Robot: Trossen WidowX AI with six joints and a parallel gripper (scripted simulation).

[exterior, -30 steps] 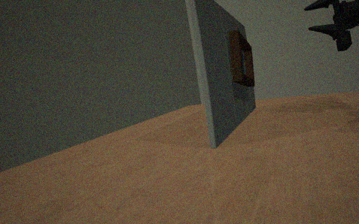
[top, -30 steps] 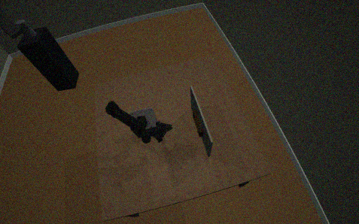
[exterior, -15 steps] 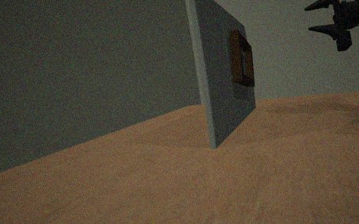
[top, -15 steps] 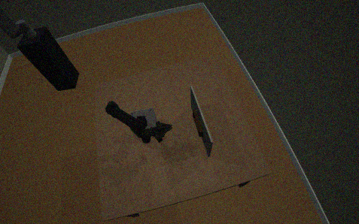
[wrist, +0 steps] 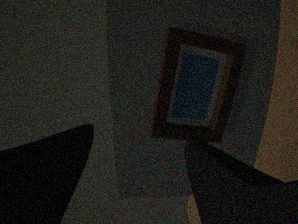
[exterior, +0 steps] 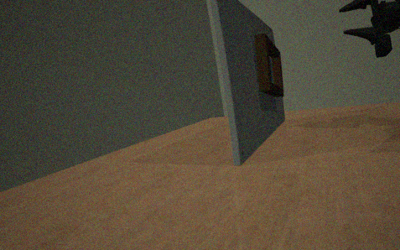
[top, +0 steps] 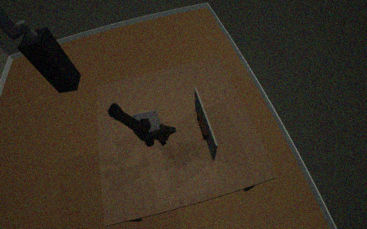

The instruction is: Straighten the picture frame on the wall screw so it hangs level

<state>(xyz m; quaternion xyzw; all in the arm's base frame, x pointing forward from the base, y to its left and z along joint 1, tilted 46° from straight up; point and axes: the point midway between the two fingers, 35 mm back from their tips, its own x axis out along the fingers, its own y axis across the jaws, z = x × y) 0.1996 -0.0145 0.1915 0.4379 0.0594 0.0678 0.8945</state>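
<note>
My gripper tip is now 200 mm short of the brown wooden picture frame, 50 mm to the right of it and 90 mm above it. Round my gripper tip: grey wall panel: 200 mm ahead, 60 mm to the left, 100 mm below.
</note>
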